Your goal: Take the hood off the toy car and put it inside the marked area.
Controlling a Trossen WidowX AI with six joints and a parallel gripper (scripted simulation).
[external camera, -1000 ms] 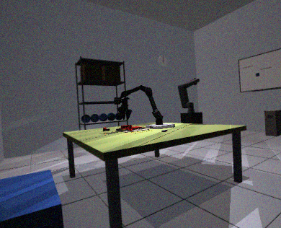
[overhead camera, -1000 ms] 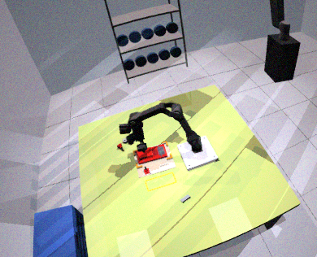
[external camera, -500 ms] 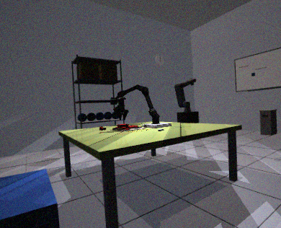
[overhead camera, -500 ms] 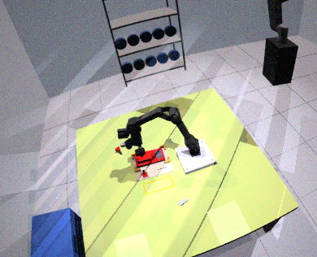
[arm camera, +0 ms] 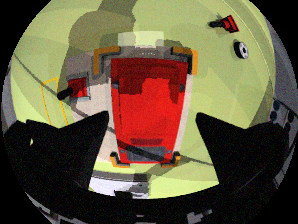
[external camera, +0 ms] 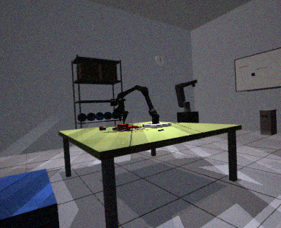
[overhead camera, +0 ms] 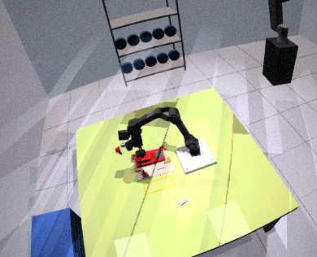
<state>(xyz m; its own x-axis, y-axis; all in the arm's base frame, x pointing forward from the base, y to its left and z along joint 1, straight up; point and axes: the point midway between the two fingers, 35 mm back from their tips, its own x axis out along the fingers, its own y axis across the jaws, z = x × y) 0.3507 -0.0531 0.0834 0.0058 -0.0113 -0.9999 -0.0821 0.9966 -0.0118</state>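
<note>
The red hood lies 40 mm below my gripper tip. From my gripper tip the other things lie so: wheel (140 mm ahead, 180 mm to the right, 70 mm below).
</note>
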